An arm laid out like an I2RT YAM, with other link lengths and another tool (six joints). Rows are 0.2 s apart.
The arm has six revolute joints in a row. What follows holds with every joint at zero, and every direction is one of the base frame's. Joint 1 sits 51.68 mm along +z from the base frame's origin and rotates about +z. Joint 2 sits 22.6 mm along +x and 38.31 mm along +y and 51.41 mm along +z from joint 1 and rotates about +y. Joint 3 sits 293.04 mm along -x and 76.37 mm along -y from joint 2 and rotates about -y. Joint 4 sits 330.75 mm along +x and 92.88 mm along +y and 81 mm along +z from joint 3 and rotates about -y. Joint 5 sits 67.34 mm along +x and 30.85 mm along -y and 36.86 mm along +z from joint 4 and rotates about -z. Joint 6 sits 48.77 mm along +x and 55.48 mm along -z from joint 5 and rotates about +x. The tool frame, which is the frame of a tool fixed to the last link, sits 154 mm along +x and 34 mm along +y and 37 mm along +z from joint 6; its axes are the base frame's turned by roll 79.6, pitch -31.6 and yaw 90 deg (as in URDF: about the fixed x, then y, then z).
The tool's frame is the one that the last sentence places.
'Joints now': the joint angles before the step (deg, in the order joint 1, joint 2, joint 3, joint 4, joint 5, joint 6). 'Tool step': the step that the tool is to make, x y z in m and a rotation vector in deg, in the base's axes. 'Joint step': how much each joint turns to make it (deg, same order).
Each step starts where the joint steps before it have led.
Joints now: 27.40 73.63 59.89 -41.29 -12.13 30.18
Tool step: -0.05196 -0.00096 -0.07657 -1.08 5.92 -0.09
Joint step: 4.00 -4.20 -13.52 4.57 0.54 4.59
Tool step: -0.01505 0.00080 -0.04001 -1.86 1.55 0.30
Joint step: 2.10 1.02 -5.01 3.96 1.52 1.23
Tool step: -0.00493 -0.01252 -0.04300 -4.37 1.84 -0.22
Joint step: 0.00 3.47 -3.04 2.42 2.46 -0.97
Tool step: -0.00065 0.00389 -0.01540 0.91 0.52 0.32
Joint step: -0.01 1.97 -1.49 3.54 -1.09 0.12
